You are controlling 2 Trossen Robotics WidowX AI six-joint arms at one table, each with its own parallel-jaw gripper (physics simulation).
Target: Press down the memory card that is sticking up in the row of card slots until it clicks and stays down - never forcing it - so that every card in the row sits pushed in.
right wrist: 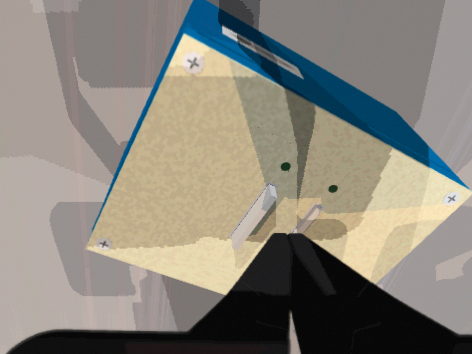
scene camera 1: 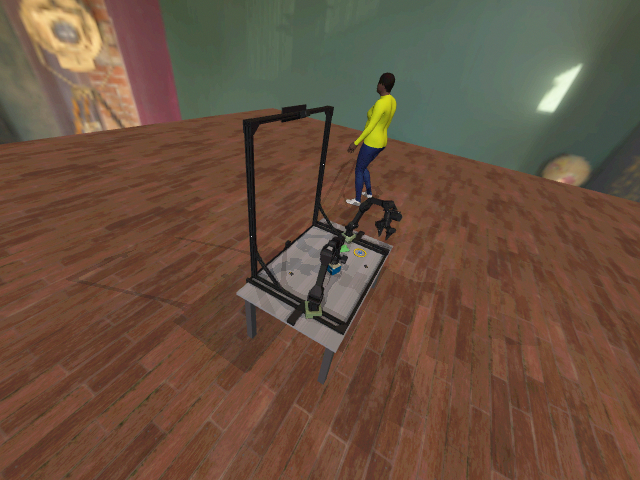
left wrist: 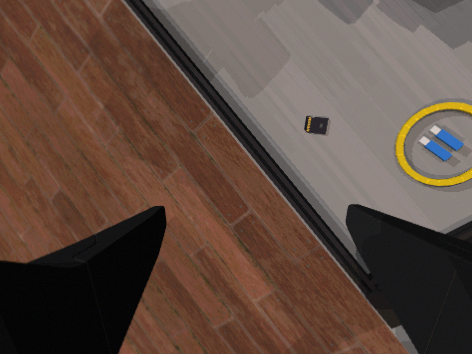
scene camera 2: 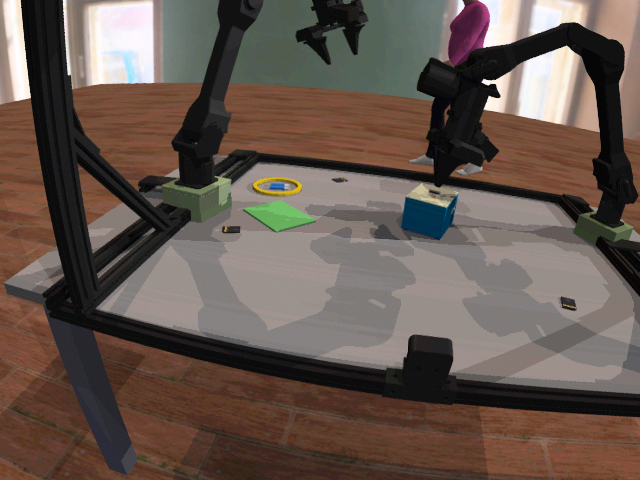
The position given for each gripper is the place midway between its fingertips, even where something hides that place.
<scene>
The left gripper (scene camera 2: 342,59) is open, holding nothing. The right gripper (scene camera 2: 436,186) is shut and holds nothing. A green square sheet (scene camera 2: 278,216) rests on the table.
The left gripper shows as well in the left wrist view (left wrist: 256,214). The right gripper shows as well in the right wrist view (right wrist: 285,247). The right wrist view does not show the green square sheet: it is out of frame. The left wrist view does not show the green square sheet: it is out of frame.
</scene>
